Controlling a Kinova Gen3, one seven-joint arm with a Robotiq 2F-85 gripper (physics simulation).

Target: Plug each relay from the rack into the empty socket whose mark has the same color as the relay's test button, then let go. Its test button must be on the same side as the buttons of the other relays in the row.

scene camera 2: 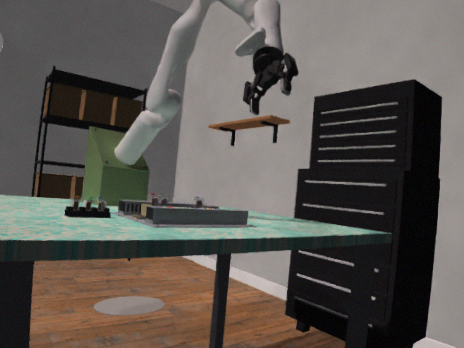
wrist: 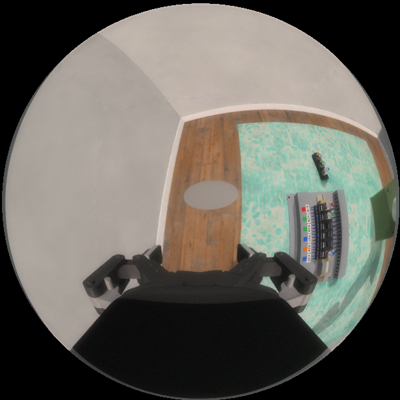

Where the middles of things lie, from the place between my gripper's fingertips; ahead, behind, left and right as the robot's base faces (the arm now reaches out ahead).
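Relative to the grey panel [wrist: 291, 202], my hand is 110 mm to the left, 290 mm past it and 290 mm above.
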